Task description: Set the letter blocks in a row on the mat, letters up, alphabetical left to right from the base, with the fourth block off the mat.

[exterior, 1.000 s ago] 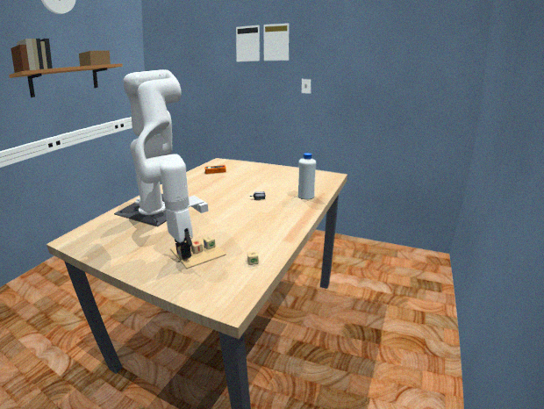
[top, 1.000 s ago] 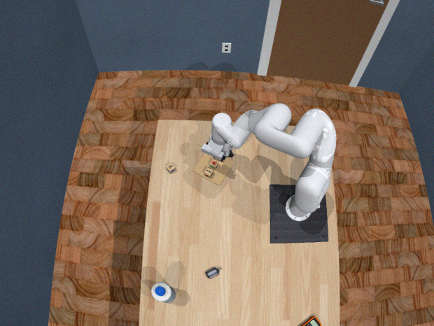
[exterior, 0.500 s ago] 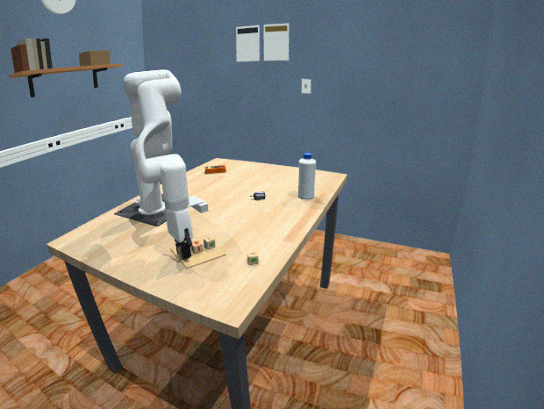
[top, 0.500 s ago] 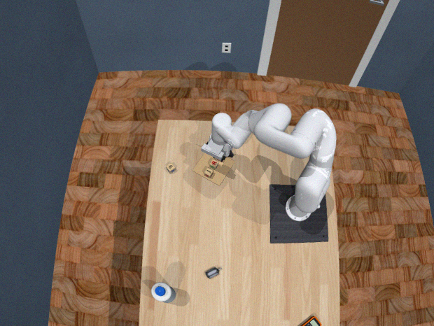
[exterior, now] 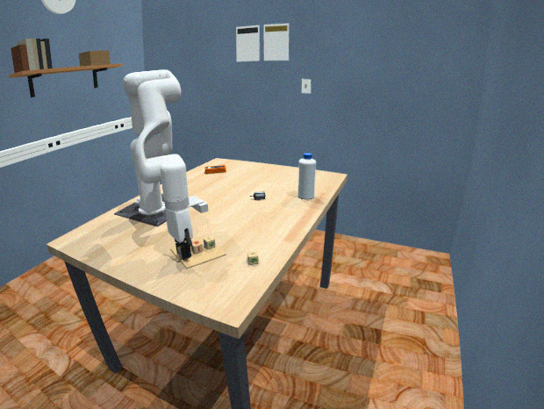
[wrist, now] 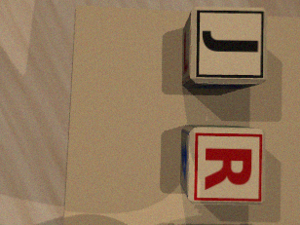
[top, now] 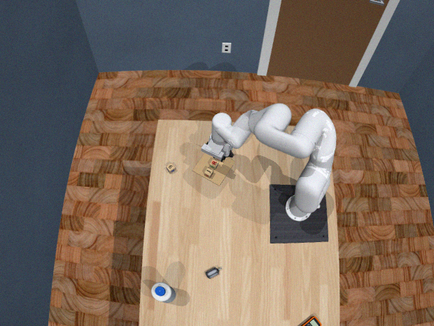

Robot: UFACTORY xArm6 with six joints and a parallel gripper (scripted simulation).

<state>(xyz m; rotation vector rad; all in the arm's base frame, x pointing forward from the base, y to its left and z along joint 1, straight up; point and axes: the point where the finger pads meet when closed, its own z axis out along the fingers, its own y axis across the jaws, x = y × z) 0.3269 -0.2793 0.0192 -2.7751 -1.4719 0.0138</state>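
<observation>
Right now my hand is 4 cm to the right of the tan mat, 3 cm short of it and 2 cm above it. From my hand the other things lie so: orange device: 84 cm to the left, 29 cm behind, 1 cm below; then small dark object: 52 cm to the left, 7 cm ahead, 1 cm below.
</observation>
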